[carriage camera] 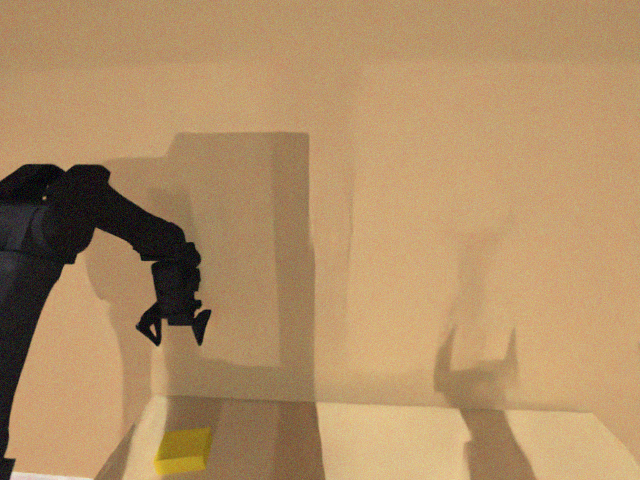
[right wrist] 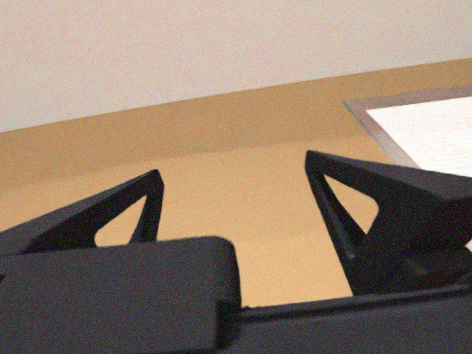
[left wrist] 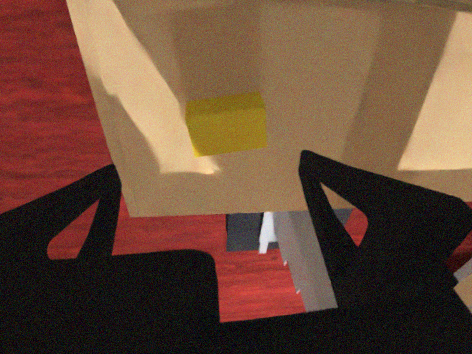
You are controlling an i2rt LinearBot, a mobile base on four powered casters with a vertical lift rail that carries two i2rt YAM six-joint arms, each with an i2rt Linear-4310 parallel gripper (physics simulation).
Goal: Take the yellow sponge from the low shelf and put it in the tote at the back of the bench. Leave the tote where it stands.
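Frame: origin at the left arm's base, x ahead, y left, z up, level; centimetres.
Where they show: left gripper, fingertip midpoint: (carriage camera: 179, 344) (left wrist: 210, 167); right gripper, fingertip midpoint: (right wrist: 232, 168).
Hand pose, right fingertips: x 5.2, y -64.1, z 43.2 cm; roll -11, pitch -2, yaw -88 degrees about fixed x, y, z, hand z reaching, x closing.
After its pixels a point has its place.
The yellow sponge (carriage camera: 183, 448) @(x 29.4, y -2.1, z -21.5 cm) (left wrist: 227, 124) @(x 31.8, y -1.3, z -21.5 cm) lies flat on the pale low shelf (carriage camera: 382, 439) @(x 36.6, y -47.2, z -26.0 cm) (left wrist: 310, 90) @(x 34.7, y -13.2, z -26.0 cm), near the shelf's end at the lower left of the carriage view. My left gripper (carriage camera: 179, 343) @(x 40.2, y 1.4, z -2.8 cm) (left wrist: 210, 167) @(x 40.2, y 1.4, z -2.8 cm) is open and empty, pointing down, above the shelf's level. In the left wrist view the sponge lies beyond the fingertips, between their lines. My right gripper (right wrist: 232, 168) @(x 5.2, y -64.1, z 43.2 cm) is open and empty, in front of a tan wall. The tote does not show in these views.
A tan wall (carriage camera: 413, 180) @(x 50.7, y -51.1, z 34.6 cm) (right wrist: 225, 200) @(x 50.7, y -55.7, z 72.4 cm) rises behind the shelf, with arm shadows on it. A framed white panel (right wrist: 430, 127) @(x 49.1, y -140.9, z 96.4 cm) is at the right of the right wrist view. Red floor (left wrist: 40, 100) @(x 4.9, y 61.5, z -87.0 cm) and part of the grey and dark base (left wrist: 244, 232) @(x -39.3, y -14.0, z -57.2 cm) show beside and below the shelf's edge.
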